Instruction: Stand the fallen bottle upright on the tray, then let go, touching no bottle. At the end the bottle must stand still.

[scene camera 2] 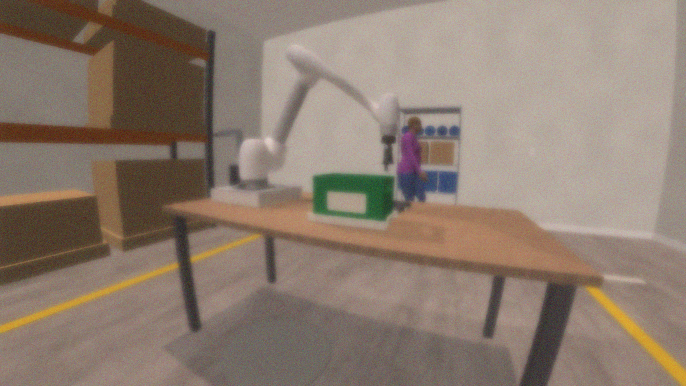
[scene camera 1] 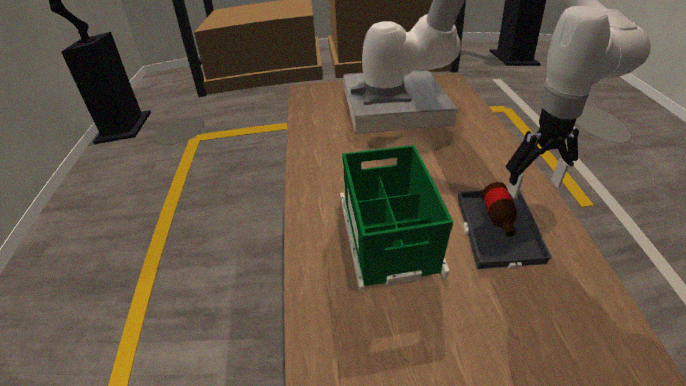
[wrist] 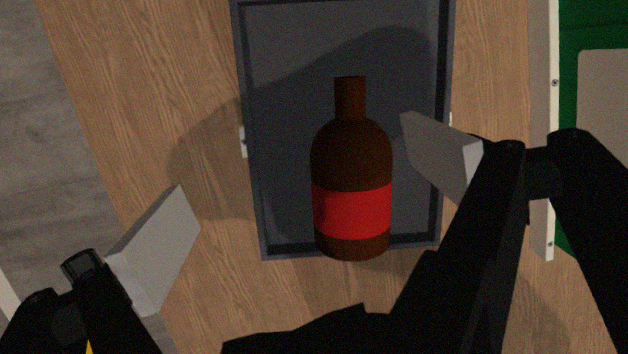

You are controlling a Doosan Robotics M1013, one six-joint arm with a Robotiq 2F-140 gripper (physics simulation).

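Pixels of known places: gripper, fingertip midpoint: (scene camera 1: pixel 534 189) (wrist: pixel 295 173); arm's base, link origin: (scene camera 2: pixel 254 188) (scene camera 1: pixel 383 92).
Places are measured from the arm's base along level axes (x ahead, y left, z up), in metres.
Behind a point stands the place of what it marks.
The brown bottle (scene camera 1: pixel 500 201) {x 0.651, y 0.182, z 0.005 m} (wrist: pixel 351 162) {x 0.671, y 0.199, z 0.006 m} with a red label lies on its side in the dark tray (scene camera 1: pixel 492 250) {x 0.749, y 0.137, z -0.067 m} (wrist: pixel 295 45) {x 0.768, y 0.224, z -0.066 m}. Its neck points along the tray and its base is at the tray's end wall, overlapping the rim in the wrist view. The bottle does not show in scene camera 2, where the crate stands in front. My gripper (scene camera 1: pixel 536 184) {x 0.693, y 0.240, z 0.076 m} (scene camera 2: pixel 387 167) {x 0.693, y 0.240, z 0.076 m} (wrist: pixel 295 173) {x 0.693, y 0.240, z 0.076 m} is open and empty. It hangs above the base end of the bottle, off to one side, with one finger near the bottle and the other out past the tray's side.
A green divided crate (scene camera 1: pixel 405 255) {x 0.788, y -0.107, z 0.020 m} (scene camera 2: pixel 352 182) {x 0.679, y -0.203, z 0.085 m} (wrist: pixel 592 32) {x 0.737, y -0.014, z -0.007 m} stands beside the tray on the wooden table (scene camera 1: pixel 320 325) {x 0.880, y -0.302, z -0.072 m} (scene camera 2: pixel 480 245) {x 1.111, y -0.243, z -0.072 m}, held by white brackets. The arm's grey base block (scene camera 1: pixel 405 120) {x 0.162, y 0.047, z -0.035 m} (scene camera 2: pixel 257 195) {x 0.155, y -0.133, z -0.011 m} is at the table's far end. A person (scene camera 2: pixel 411 155) stands behind the table.
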